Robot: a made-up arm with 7 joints. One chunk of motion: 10 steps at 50 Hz.
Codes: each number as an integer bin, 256 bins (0 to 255) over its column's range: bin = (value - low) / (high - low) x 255, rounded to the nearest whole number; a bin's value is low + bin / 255 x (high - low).
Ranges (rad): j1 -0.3..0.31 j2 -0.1..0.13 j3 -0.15..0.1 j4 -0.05..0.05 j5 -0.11..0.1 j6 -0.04..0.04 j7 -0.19..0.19
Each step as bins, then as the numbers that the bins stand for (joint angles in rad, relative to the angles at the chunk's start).
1 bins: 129 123 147 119 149 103 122
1 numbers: 0.0086 0.0109 -0.0059 -0.0033 0.0127 -0.0077 -0.0082
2 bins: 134 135 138 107 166 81 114
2 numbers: 0.0205 0.0218 -0.0147 -0.0080 0.0267 -0.0146 -0.0201
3 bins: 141 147 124 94 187 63 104
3 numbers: 0.0373 0.0326 -0.0284 -0.0131 0.0440 -0.0202 -0.0350
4 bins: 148 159 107 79 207 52 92
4 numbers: 0.0540 0.0434 -0.0451 -0.0190 0.0605 -0.0237 -0.0529
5 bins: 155 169 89 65 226 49 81
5 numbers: 0.0708 0.0524 -0.0627 -0.0245 0.0761 -0.0246 -0.0693
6 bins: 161 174 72 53 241 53 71
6 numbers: 0.0851 0.0569 -0.0794 -0.0292 0.0885 -0.0234 -0.0842
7 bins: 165 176 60 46 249 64 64
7 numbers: 0.0947 0.0587 -0.0912 -0.0320 0.0951 -0.0199 -0.0946
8 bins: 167 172 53 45 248 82 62
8 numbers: 0.0995 0.0551 -0.0980 -0.0324 0.0942 -0.0143 -0.0976
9 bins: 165 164 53 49 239 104 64
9 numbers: 0.0947 0.0479 -0.0980 -0.0308 0.0868 -0.0074 -0.0946
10 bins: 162 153 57 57 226 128 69
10 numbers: 0.0875 0.0380 -0.0941 -0.0276 0.0761 0.0002 -0.0872
